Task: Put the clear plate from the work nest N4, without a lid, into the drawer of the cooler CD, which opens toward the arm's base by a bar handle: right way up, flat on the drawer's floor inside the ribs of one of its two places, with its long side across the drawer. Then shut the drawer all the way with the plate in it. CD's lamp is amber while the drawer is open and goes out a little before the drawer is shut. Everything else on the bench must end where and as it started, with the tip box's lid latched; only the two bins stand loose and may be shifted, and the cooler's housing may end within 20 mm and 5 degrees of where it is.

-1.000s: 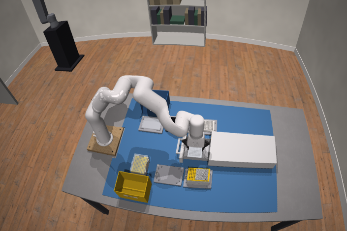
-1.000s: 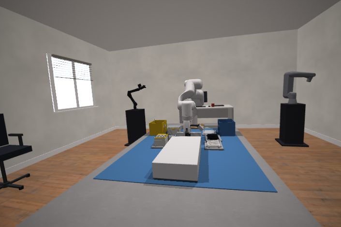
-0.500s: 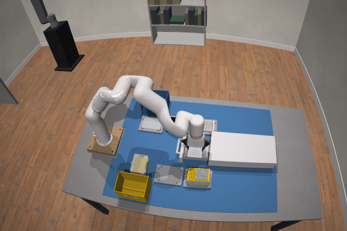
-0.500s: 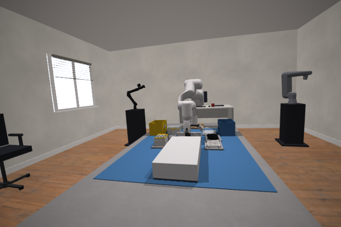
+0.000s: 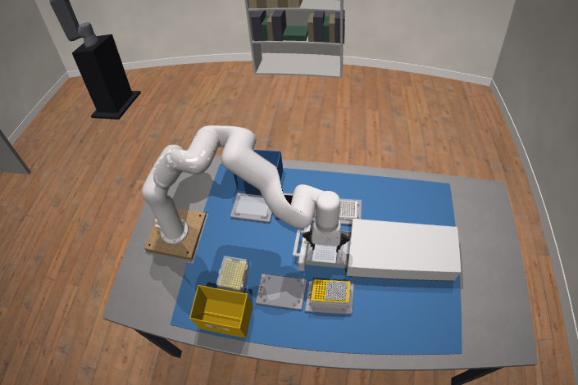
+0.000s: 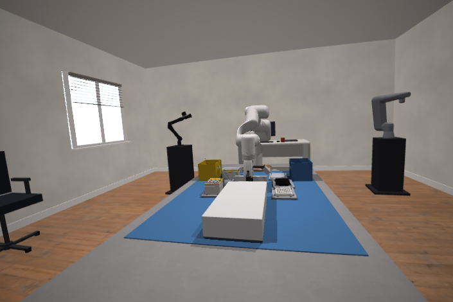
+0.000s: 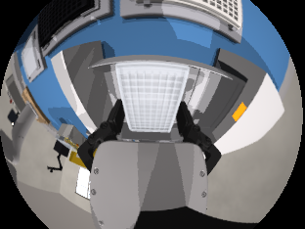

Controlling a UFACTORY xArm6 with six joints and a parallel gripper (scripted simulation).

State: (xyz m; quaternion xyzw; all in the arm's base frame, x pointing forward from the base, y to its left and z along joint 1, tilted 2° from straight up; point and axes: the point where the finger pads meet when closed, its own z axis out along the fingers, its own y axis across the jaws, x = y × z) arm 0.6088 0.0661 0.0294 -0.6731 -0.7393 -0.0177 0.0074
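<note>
The clear plate lies 10 mm below my hand. The rest, counted from my hand: yellow tip box 50 mm ahead, 200 mm to the right, 20 mm above; white well plate 30 mm ahead, 190 mm to the left, 20 mm below; drawer 30 mm ahead, 10 mm below.
</note>
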